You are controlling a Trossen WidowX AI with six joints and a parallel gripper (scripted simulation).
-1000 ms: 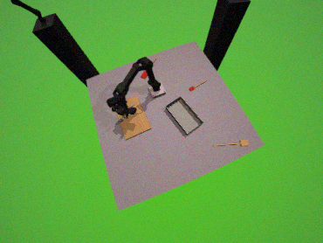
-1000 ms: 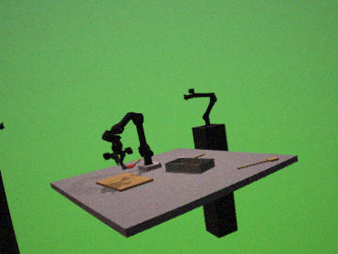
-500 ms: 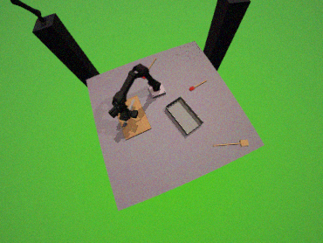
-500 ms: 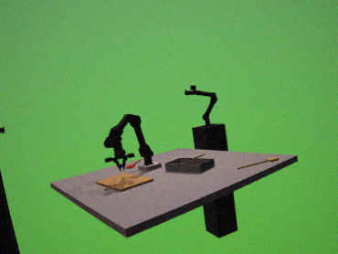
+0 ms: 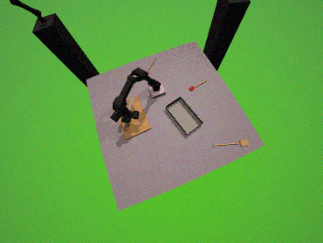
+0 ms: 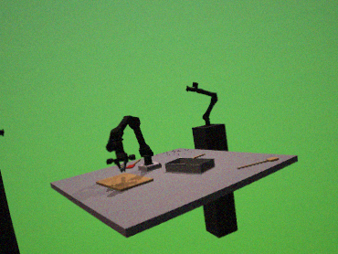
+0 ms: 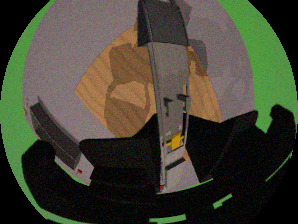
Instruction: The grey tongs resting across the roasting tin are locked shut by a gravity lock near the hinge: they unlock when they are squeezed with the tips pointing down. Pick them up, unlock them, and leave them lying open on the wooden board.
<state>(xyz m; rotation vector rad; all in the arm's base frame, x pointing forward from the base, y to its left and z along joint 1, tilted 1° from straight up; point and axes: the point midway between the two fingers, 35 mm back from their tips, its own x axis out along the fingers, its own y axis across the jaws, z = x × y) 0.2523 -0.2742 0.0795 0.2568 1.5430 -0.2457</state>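
Right now the yellow lock piece is 4 cm above my gripper tip. The rest, counted from my gripper tip: roasting tin: 45 cm to the left, 7 cm ahead, 5 cm below; wooden board: 7 cm below, 4 cm behind.
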